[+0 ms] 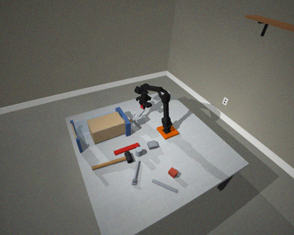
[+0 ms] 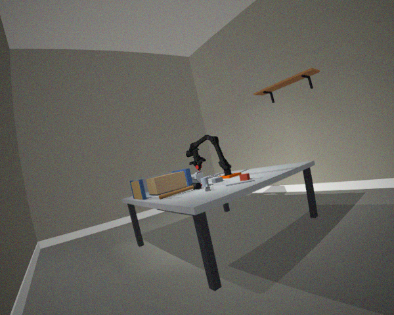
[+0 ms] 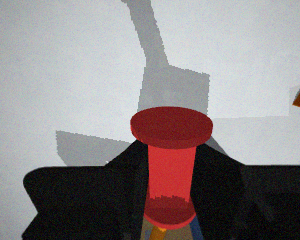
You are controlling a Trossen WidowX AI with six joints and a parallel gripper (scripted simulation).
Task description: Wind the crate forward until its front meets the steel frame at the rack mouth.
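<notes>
Right now the grey crank arm is 3 cm ahead of my gripper tip, 2 cm to the left of it and 1 cm below it. Also, from my gripper tip: red knob (2 cm above); grey winch (8 cm below, 7 cm ahead, 4 cm to the left); grey block (38 cm to the left, 16 cm ahead, 10 cm below).
</notes>
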